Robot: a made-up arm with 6 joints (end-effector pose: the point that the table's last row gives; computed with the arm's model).
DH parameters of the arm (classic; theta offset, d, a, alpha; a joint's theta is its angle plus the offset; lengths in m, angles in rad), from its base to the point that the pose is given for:
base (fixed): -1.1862 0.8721 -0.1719 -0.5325
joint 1: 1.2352 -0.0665 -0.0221 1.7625
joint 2: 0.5 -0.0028 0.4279 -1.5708
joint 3: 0 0.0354 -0.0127 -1.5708
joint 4: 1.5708 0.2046 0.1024 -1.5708
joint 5: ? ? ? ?
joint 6: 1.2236 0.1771 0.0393 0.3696
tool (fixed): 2.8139 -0.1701 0 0
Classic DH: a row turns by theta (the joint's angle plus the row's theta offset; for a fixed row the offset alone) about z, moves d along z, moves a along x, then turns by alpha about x.
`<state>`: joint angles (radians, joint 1 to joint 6).
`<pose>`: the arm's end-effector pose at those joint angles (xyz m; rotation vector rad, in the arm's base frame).
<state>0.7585 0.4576 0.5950 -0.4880 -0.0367 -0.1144</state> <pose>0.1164 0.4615 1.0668 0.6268 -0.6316 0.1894</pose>
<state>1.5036 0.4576 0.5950 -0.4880 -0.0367 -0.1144</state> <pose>-0.0442 0.4406 1.1591 1.1634 -0.3083 0.6353</pose>
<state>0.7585 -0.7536 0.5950 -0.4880 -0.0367 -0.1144</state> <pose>-0.0518 0.5512 0.6287 0.1239 0.4455 0.4799</pose>
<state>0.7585 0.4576 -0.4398 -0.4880 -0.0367 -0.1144</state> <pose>0.3122 0.4705 1.1027 0.4537 -0.3438 -0.8191</pose>
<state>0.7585 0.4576 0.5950 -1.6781 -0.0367 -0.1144</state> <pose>0.0838 0.3594 1.1541 1.6329 -1.1943 -0.1504</pose>
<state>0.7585 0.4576 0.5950 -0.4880 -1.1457 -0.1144</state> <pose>0.1247 0.4950 1.0476 1.1716 0.1567 0.8237</pose>
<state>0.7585 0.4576 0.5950 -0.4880 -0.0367 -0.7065</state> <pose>0.0751 0.4710 1.0622 0.6831 -0.2520 -0.2811</pose>
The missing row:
joint 5: -1.5708 -0.1517 0.0049 1.5708
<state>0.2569 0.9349 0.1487 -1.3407 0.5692 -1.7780</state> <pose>0.0580 0.4162 1.3448 2.3269 -0.5563 -1.7047</pose>
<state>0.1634 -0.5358 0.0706 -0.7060 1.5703 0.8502</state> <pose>0.3529 0.4599 0.6494 -1.7885 -0.2668 0.2572</pose>
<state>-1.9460 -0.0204 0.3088 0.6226 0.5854 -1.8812</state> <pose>0.0805 -0.2601 0.9133 0.8841 0.2525 1.7926</pose>
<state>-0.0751 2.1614 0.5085 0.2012 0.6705 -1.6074</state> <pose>-0.2090 0.4365 1.1737 1.4993 -1.8938 -1.8096</pose>
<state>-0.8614 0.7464 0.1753 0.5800 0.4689 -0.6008</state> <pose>0.2879 0.1777 1.0449 -1.2138 -0.5723 -1.9211</pose>
